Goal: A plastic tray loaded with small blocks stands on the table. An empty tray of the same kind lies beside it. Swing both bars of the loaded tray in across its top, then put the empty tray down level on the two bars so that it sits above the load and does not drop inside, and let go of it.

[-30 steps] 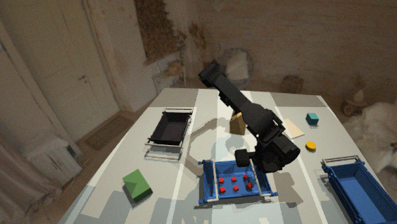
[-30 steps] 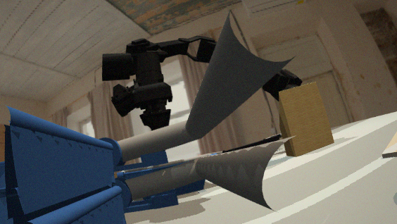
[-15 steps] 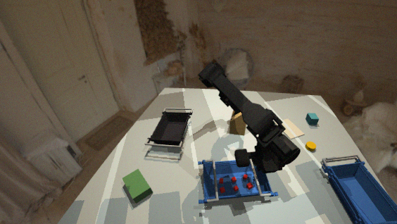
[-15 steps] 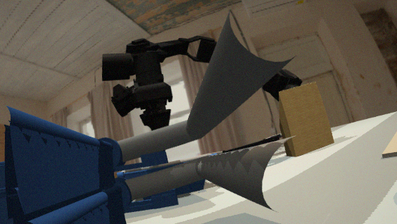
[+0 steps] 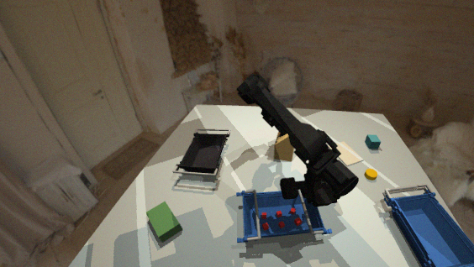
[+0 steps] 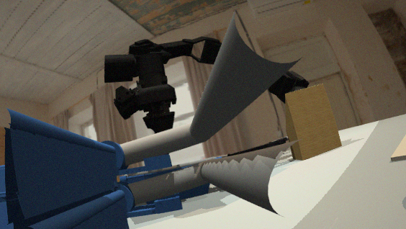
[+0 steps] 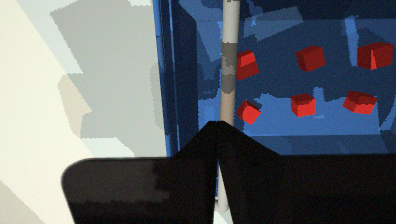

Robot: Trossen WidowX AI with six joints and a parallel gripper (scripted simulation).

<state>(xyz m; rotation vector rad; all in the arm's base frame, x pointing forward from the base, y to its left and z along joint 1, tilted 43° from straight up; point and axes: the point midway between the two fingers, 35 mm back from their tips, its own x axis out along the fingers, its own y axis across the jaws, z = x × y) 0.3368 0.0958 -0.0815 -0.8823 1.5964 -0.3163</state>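
My gripper tip is now 47 cm to the left of the black tray, 19 cm past it and 4 cm above it. Also, from my gripper tip: green block: 45 cm to the right, 17 cm ahead, 7 cm below; yellow disc: 26 cm to the left, 26 cm behind, 8 cm below; flat tan card: 39 cm behind, 16 cm to the left, 9 cm below.
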